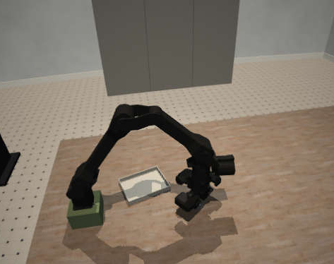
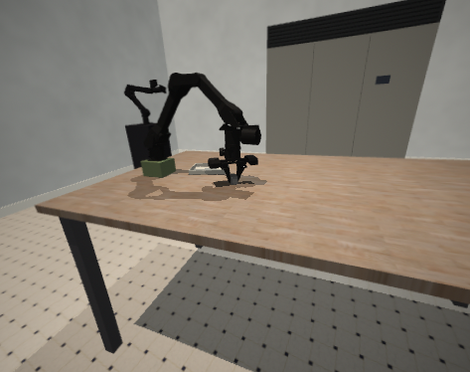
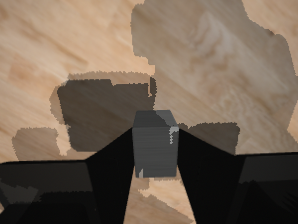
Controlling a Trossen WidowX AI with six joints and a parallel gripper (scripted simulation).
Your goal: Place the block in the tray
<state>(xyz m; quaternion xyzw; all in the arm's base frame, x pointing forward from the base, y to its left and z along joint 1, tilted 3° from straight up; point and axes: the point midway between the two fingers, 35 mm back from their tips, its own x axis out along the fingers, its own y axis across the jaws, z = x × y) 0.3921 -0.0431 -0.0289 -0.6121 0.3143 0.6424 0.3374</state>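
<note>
Now: hand 180 mm past the white tray, 140 mm to the right of it and 30 mm above it. Also, from my hand: grey block: 20 mm below.
</note>
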